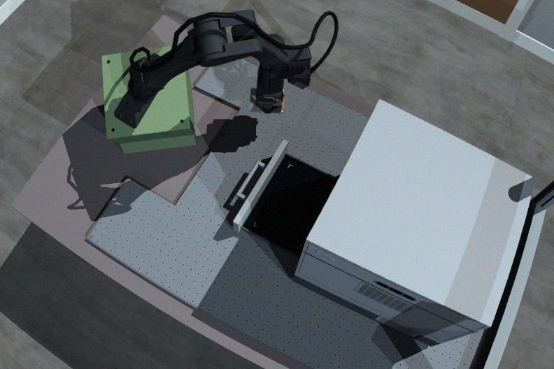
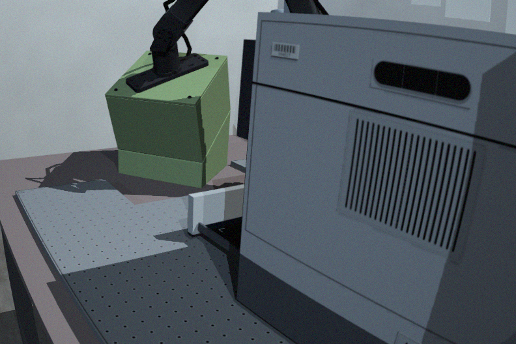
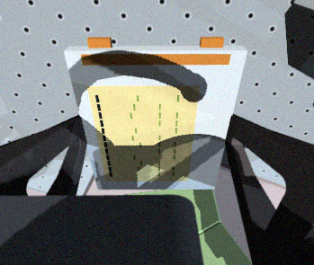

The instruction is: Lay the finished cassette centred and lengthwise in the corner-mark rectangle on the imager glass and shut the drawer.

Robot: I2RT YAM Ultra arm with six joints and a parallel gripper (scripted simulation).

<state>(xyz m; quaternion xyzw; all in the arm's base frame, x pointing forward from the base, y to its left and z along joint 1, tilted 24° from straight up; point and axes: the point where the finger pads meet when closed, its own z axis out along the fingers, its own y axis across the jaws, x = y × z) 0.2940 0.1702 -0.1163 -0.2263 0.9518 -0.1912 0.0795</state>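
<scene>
Now: the imager drawer 20 cm ahead of my hand, 22 cm to the right of it and 8 cm below it. The rest, counted from my hand: cassette FINISHED (right at my hand).
</scene>
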